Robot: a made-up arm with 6 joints. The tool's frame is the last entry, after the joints.
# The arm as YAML. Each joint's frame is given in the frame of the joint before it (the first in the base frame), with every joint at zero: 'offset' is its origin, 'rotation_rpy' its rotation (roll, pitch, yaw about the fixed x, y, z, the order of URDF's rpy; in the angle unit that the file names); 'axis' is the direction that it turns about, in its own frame. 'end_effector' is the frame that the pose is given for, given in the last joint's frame.
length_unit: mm
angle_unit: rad
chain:
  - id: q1
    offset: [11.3, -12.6, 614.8]
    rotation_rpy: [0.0, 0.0, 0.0]
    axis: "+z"
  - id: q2
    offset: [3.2, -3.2, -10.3]
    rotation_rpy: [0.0, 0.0, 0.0]
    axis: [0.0, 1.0, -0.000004]
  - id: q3
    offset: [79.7, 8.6, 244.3]
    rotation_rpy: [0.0, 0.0, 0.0]
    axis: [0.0, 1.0, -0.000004]
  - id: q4
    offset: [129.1, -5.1, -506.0]
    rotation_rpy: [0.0, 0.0, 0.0]
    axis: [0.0, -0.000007, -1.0]
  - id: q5
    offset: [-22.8, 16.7, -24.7]
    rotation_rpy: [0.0, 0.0, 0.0]
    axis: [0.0, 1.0, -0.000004]
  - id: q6
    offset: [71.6, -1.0, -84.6]
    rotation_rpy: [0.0, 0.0, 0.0]
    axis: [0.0, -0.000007, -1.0]
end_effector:
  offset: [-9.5, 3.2, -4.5]
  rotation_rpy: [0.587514, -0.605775, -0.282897]
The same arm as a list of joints. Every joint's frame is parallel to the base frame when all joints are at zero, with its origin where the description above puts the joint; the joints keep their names.
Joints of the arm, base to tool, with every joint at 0 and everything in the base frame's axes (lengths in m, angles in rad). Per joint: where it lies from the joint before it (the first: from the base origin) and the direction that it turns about. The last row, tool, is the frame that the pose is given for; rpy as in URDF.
q1: xyz 0.0113 -0.0126 0.6148 axis 0 0 1
q2: xyz 0.0032 -0.0032 -0.0103 axis 0 1 0
q3: xyz 0.0797 0.0086 0.2443 axis 0 1 0
q4: xyz 0.1291 -0.0051 -0.506 axis 0 0 -1
q5: xyz -0.0228 0.0167 -0.0247 axis 0 1 0
q6: xyz 0.0716 -0.001 -0.0846 axis 0 0 -1
tool: xyz -0.0095 0.0032 -0.0045 rpy 0.5875 -0.6058 -0.2829

